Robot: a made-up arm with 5 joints. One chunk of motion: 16 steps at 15 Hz.
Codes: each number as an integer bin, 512 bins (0 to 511) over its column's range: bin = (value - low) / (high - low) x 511, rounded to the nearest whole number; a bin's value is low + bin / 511 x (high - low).
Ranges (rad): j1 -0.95..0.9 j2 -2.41..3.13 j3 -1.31..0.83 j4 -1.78..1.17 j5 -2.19..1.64
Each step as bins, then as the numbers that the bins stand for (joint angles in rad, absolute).
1 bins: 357 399 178 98 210
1 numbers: 0.3425 1.9158 -0.5646 -1.2142 -0.6160
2 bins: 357 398 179 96 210
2 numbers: 0.3425 1.9049 -0.5604 -1.2258 -0.6160
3 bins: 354 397 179 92 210
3 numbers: 0.3316 1.8941 -0.5604 -1.2489 -0.6160
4 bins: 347 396 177 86 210
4 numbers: 0.3063 1.8832 -0.5687 -1.2835 -0.6160
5 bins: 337 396 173 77 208
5 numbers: 0.2701 1.8832 -0.5855 -1.3355 -0.6310
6 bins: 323 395 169 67 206
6 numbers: 0.2194 1.8724 -0.6023 -1.3932 -0.6460
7 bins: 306 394 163 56 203
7 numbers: 0.1578 1.8615 -0.6274 -1.4567 -0.6685
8 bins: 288 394 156 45 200
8 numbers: 0.0927 1.8615 -0.6567 -1.5202 -0.6910
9 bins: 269 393 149 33 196
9 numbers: 0.0239 1.8507 -0.6860 -1.5895 -0.7210
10 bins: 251 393 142 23 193
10 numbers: -0.0413 1.8507 -0.7153 -1.6472 -0.7434
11 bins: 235 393 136 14 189
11 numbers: -0.0992 1.8507 -0.7405 -1.6992 -0.7734
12 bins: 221 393 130 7 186
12 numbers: -0.1499 1.8507 -0.7656 -1.7396 -0.7959
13 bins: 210 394 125 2 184
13 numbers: -0.1897 1.8615 -0.7865 -1.7685 -0.8109
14 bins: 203 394 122 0 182
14 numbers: -0.2151 1.8615 -0.7991 -1.7800 -0.8259
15 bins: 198 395 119 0 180
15 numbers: -0.2332 1.8724 -0.8116 -1.7800 -0.8409
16 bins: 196 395 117 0 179
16 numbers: -0.2404 1.8724 -0.8200 -1.7800 -0.8484
